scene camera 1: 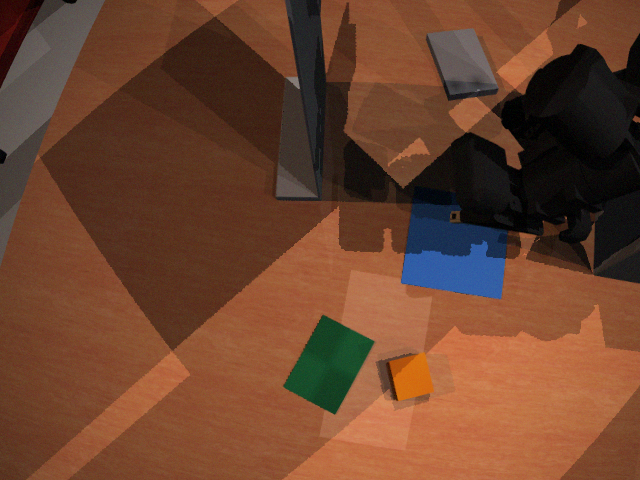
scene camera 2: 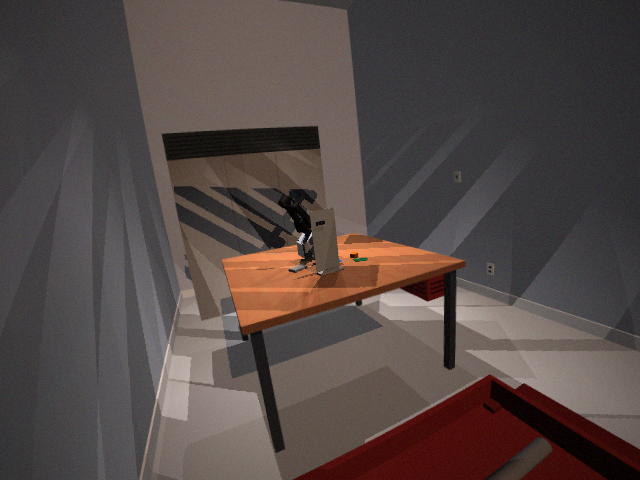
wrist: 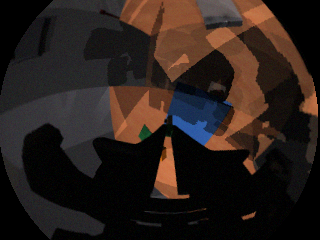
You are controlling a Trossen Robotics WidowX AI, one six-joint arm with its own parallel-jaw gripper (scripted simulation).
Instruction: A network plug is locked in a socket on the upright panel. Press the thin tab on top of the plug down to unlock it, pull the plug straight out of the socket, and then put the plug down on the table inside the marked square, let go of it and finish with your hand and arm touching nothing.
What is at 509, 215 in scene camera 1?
My gripper.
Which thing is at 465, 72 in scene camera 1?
A grey block.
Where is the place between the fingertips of my gripper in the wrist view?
168, 127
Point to an upright grey panel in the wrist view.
At 77, 51
